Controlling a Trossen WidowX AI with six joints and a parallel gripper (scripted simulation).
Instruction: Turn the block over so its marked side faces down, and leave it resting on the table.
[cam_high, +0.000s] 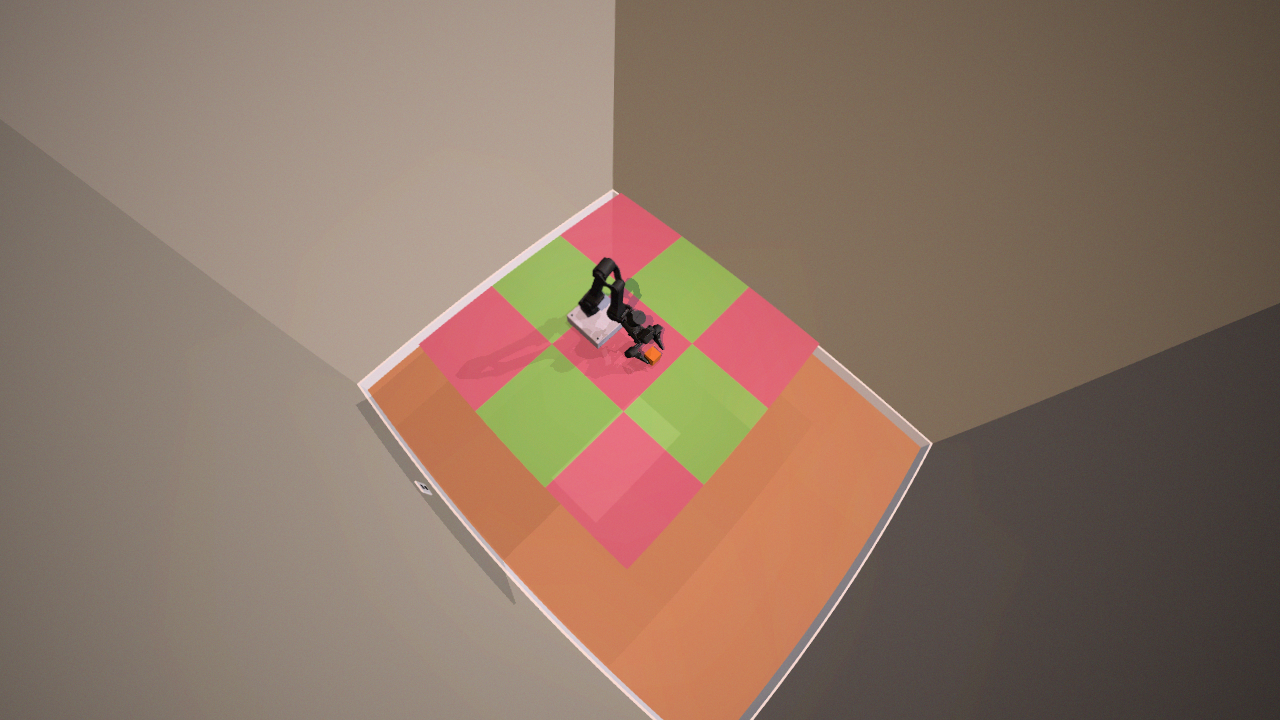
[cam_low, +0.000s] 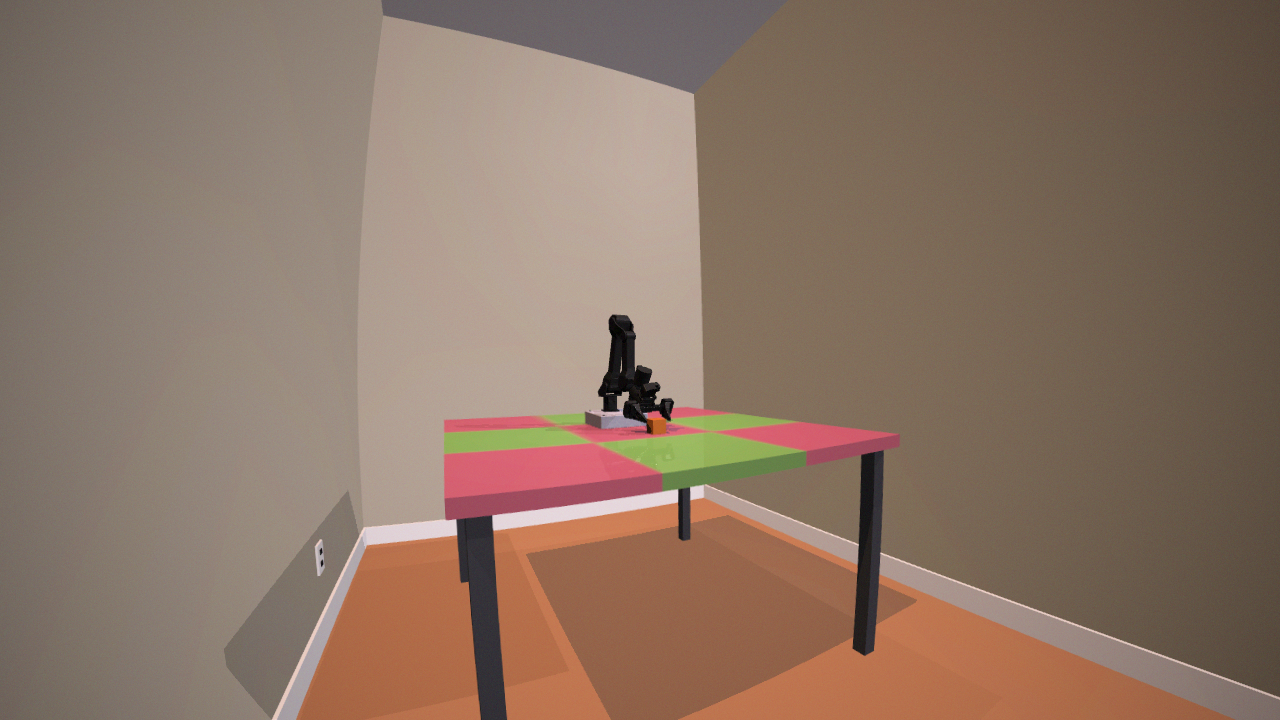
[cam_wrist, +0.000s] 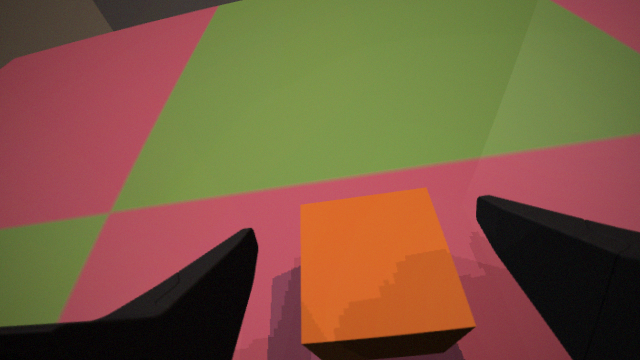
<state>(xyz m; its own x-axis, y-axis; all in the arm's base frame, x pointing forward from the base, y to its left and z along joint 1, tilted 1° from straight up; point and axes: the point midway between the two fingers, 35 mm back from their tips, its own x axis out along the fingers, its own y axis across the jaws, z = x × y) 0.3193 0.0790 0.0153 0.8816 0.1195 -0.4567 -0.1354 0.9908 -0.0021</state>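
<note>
Right now the small orange block is 3 cm below my gripper tip and 2 cm behind it.
</note>
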